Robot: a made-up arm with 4 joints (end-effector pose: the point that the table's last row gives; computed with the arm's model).
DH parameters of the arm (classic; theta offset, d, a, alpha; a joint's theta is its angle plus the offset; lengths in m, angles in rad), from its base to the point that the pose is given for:
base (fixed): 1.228 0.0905 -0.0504 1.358
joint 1: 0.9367 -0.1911 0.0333 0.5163
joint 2: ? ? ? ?
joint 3: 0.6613 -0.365 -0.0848 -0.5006
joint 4: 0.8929 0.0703 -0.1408 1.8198
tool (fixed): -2.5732 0.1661 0 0
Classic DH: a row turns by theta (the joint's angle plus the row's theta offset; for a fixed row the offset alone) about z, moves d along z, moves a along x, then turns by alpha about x.
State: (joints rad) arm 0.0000 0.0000 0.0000 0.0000
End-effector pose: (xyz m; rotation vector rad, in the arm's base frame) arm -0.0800 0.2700 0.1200 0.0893 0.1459 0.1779
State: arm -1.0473 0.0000 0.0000 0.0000
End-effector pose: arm -0.0538 0.1720 -0.1464 -0.8260 0.5469 -0.1435
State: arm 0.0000 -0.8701 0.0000 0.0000
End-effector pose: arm -0.0971 0.2316 -0.0718 -0.7825 0.1575 0.1935
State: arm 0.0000 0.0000 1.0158 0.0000
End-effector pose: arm -0.2029 0.2700 0.2409 -0.0087 -0.8665 0.2051
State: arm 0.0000 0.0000 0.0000 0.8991
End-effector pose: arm -0.2407 0.3221 0.1975 -0.3290 -0.6166 -0.0524
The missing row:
joint 2: 0.6644 -0.0576 -0.0123 -1.6389
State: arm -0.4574 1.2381 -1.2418 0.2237
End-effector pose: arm -0.0491 0.2658 0.1417 0.9610 1.1844 0.3188
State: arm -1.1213 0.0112 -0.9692 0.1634
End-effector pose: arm -0.1309 0.0689 -0.2171 -0.7414 1.2837 -0.6365
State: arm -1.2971 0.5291 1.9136 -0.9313
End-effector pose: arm -0.0130 0.3651 0.0489 -0.6874 -0.3116 0.5233
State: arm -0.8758 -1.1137 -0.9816 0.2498
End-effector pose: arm -0.1825 -0.1033 -0.1668 -1.7940 1.0797 -0.6647
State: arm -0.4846 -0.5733 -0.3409 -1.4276
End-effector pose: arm -0.2009 -0.0311 -0.3424 0.1315 1.7267 -0.5211
